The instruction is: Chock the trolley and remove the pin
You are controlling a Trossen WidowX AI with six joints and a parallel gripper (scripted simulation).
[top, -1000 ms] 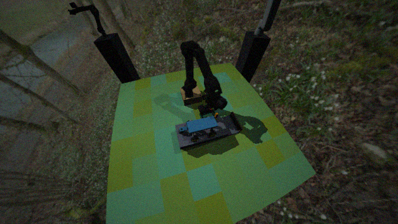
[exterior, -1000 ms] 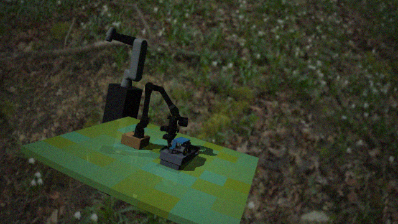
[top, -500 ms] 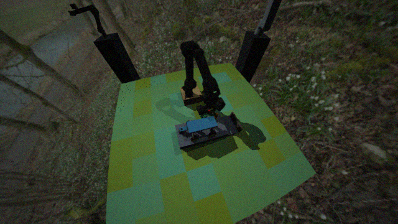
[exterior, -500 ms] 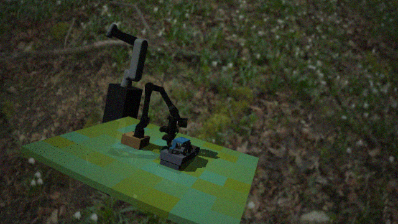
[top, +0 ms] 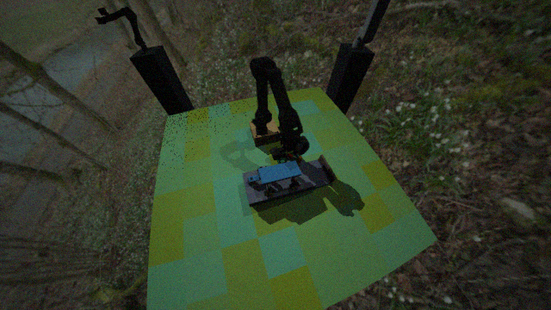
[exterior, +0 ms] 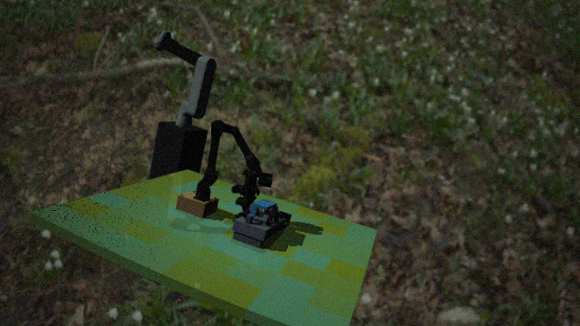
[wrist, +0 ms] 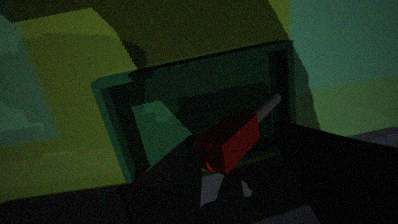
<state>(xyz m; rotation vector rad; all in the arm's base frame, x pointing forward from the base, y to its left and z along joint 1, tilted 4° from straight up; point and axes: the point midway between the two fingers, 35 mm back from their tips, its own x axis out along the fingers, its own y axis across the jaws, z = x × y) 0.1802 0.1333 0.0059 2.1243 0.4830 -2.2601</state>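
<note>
The red-headed stop pin is 10 mm to the left of my gripper tip and 10 mm below it. Round my gripper tip: yellow chock 60 mm ahead, 30 mm above; green tray 10 mm to the right, 50 mm below; grey ramp 140 mm ahead, 80 mm to the right.
</note>
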